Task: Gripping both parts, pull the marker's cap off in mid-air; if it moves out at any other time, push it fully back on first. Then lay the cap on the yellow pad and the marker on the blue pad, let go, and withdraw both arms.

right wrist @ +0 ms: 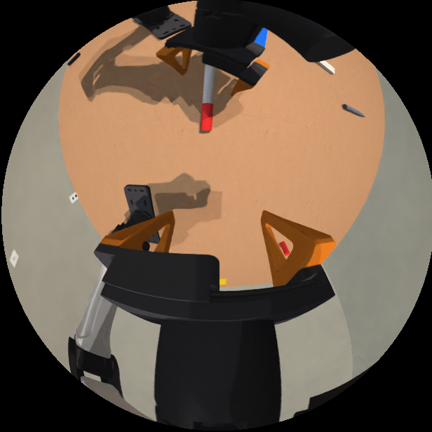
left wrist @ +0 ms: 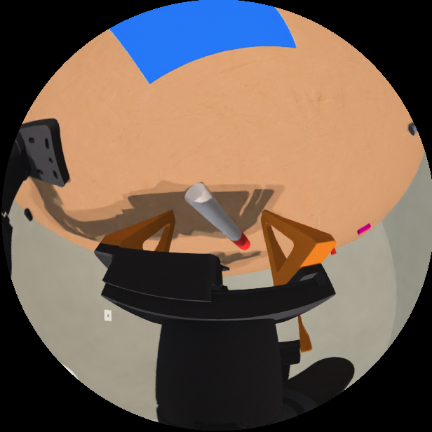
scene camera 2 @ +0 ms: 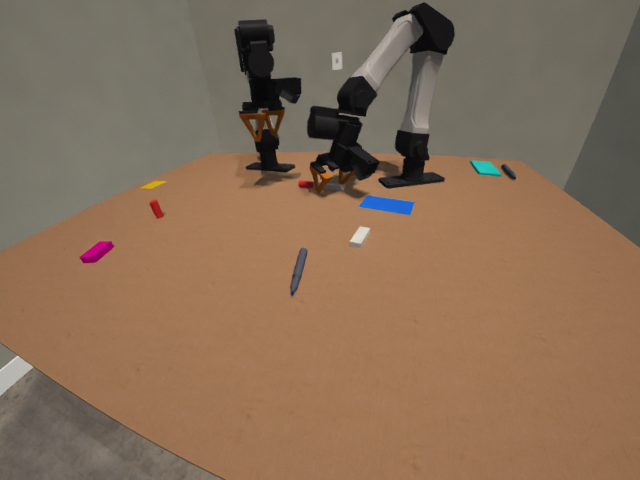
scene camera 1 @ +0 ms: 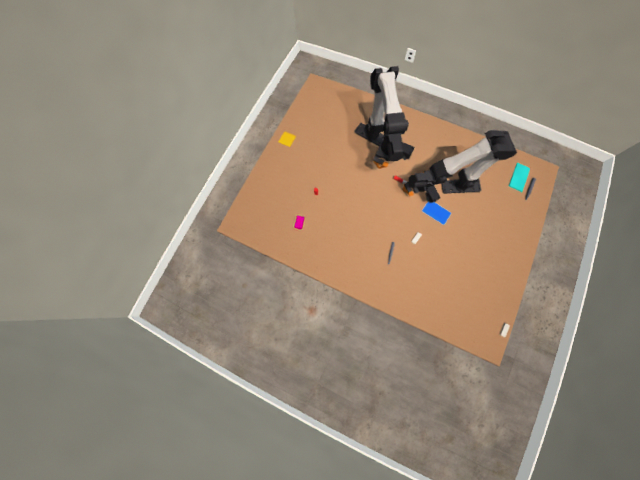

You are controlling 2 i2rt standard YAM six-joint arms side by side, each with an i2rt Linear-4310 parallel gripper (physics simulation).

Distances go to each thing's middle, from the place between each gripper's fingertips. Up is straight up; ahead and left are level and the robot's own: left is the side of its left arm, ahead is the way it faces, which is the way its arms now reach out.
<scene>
Now: left hand 10 mm short of the grey marker [left wrist: 197,195], 20 mm to the left of it and 10 mm below it.
The grey marker lies 150 mm to the left of my right hand, 140 mm below it and 30 mm behind it.
</scene>
